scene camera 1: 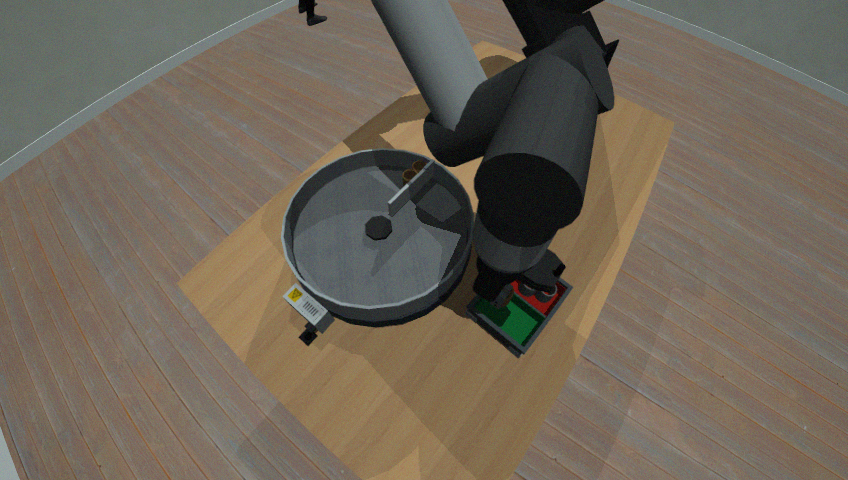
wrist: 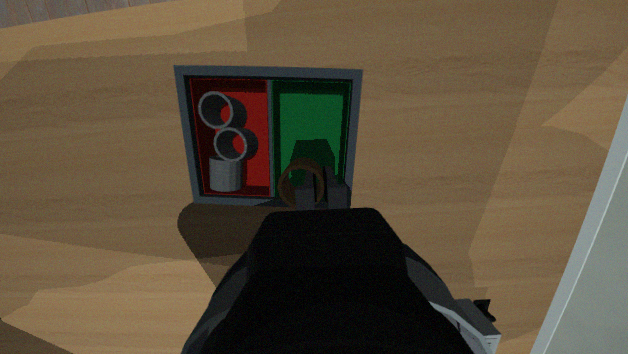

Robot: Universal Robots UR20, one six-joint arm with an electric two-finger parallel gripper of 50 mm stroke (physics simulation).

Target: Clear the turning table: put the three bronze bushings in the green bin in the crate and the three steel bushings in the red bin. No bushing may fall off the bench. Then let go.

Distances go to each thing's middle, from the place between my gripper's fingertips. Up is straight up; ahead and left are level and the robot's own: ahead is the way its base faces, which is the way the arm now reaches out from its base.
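Taking the crate (scene camera 1: 517, 325) first, I find my hand 5 cm above it, 6 cm past it and 3 cm to the right of it. The turning table (scene camera 1: 366, 250) is 2 cm below my hand, and it is also 31 cm to the right of my hand and 4 cm ahead of it.
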